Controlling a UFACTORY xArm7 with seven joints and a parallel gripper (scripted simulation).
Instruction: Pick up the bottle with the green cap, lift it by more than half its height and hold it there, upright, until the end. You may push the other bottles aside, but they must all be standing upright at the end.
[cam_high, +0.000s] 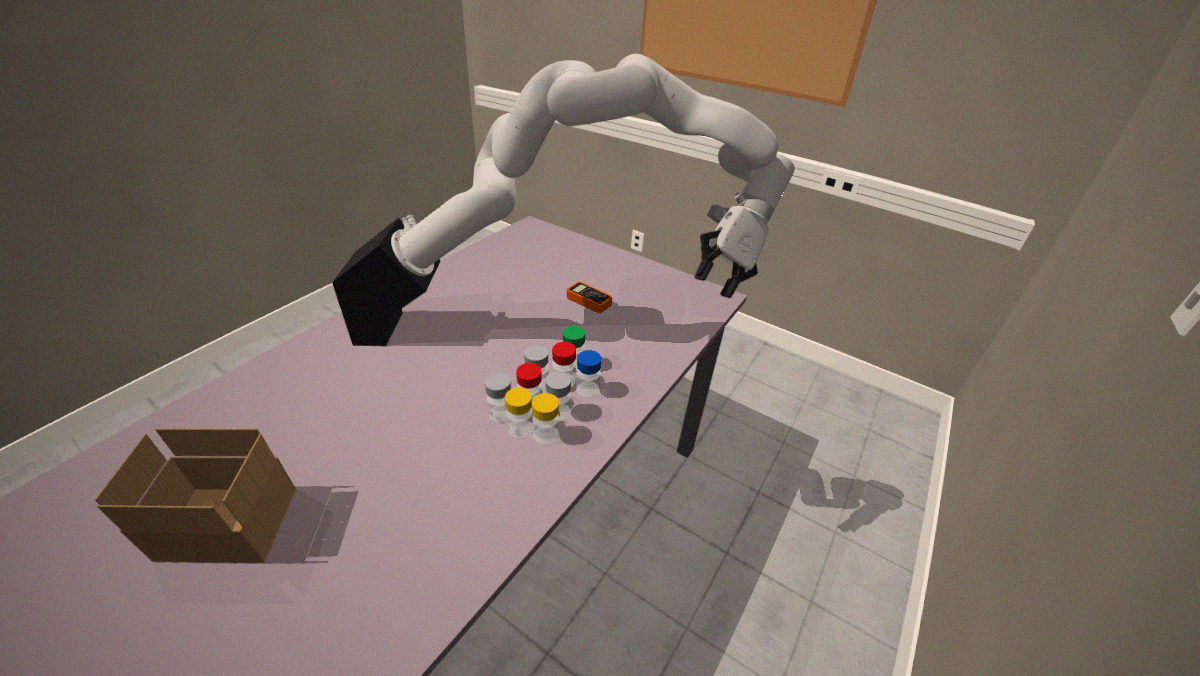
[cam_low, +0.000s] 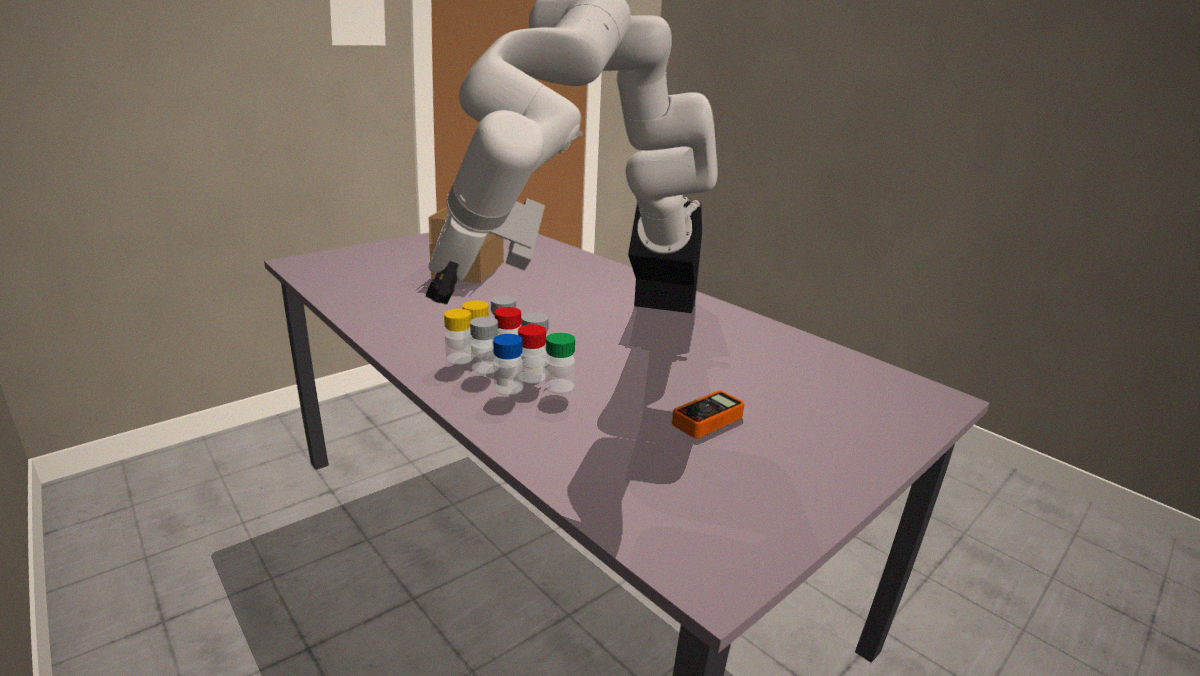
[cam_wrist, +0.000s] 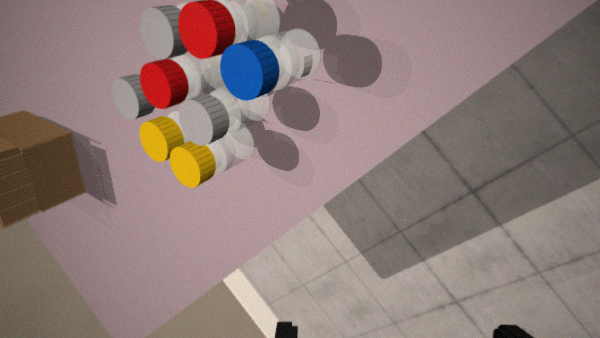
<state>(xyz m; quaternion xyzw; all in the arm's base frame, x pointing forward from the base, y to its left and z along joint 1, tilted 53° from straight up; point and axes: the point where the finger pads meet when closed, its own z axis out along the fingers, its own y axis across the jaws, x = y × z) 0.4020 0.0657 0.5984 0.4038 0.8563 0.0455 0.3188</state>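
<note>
My gripper is now 260 mm above the green-capped bottle, 230 mm past it and 190 mm to the left of it. Round my hand: cardboard box (970 mm to the right, 240 mm below, 200 mm behind); then blue-capped bottle (260 mm below, 210 mm to the right, 140 mm behind); then orange multimeter (450 mm behind, 300 mm below, 10 mm to the left).
</note>
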